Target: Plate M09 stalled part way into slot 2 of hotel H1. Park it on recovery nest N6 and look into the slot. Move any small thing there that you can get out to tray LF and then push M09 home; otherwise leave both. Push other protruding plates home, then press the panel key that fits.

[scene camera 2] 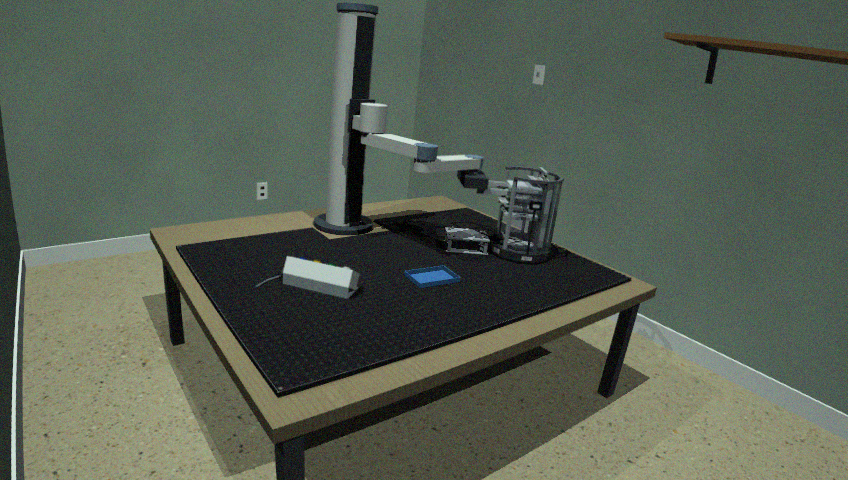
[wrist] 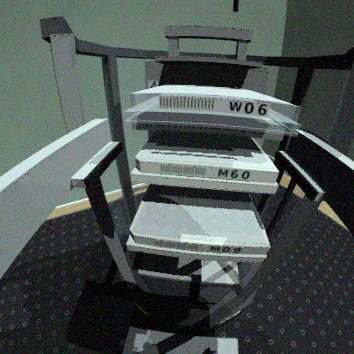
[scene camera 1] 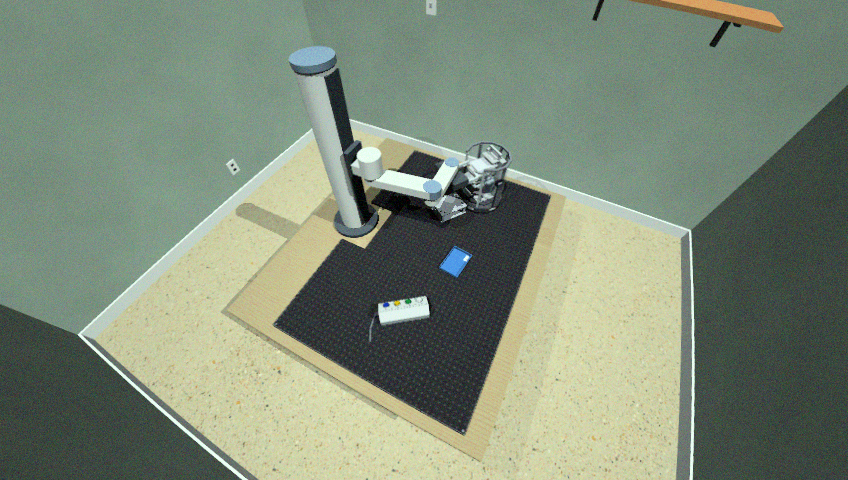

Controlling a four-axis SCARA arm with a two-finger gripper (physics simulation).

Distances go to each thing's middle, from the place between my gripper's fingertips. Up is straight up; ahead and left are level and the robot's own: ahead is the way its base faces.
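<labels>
There is the round wire rack [scene camera 2: 524,236], and my hand is 8 cm above it, 4 cm short of it and 5 cm to the right of it.
</labels>
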